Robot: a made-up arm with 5 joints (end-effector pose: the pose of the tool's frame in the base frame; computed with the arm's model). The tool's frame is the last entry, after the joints. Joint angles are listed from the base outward.
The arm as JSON. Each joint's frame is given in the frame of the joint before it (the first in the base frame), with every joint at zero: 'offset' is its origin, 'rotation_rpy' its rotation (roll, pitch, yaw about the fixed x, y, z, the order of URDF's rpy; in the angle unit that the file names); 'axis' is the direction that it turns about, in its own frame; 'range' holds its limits. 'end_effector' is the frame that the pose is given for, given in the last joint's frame.
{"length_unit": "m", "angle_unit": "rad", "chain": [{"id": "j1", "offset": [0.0, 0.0, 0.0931], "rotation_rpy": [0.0, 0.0, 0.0], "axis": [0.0, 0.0, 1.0], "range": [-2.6, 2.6]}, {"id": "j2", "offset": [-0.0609, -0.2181, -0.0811], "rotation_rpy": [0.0, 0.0, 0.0], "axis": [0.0, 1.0, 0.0], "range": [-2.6, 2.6]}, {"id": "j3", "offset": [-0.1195, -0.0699, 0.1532], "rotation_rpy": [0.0, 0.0, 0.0], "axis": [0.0, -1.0, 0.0], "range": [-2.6, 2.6]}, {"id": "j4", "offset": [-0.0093, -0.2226, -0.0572], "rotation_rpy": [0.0, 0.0, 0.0], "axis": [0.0, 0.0, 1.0], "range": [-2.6, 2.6]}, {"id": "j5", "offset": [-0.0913, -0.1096, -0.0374], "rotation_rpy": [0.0, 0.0, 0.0], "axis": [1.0, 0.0, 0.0], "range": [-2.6, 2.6]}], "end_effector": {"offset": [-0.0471, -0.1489, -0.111], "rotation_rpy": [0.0, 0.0, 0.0]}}
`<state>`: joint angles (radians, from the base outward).
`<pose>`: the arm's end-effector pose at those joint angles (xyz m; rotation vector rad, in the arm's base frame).
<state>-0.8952 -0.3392 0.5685 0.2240 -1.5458</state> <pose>-0.7952 -0.2230 0.0740 -1.8812 -0.1470 -1.1680</pose>
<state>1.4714 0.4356 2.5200 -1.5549 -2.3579</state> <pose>0.3582 -0.1725 0.0757 -0.2739 0.0009 -0.1084</pose>
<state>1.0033 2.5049 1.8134 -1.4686 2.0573</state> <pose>0.3318 -0.1622 -0.1964 1.3546 -0.2808 -0.4537</pose>
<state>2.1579 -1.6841 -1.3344 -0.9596 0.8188</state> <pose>0.5522 0.0221 -0.4533 1.0863 0.4926 1.1470</pose>
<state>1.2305 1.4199 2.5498 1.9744 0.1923</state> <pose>0.6459 0.1890 0.2900 0.6134 1.2985 -2.7763</pose>
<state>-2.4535 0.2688 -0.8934 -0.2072 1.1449</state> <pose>-0.0006 0.7124 0.2278 -1.5477 0.7092 2.3966</pose>
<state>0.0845 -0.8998 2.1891 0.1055 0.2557</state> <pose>-0.0559 -0.7569 0.2465 -0.0218 -3.0606 0.4012</pose>
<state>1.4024 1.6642 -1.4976 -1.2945 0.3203</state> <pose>0.4910 0.2843 0.3583 -2.7777 0.6267 -0.1028</pose>
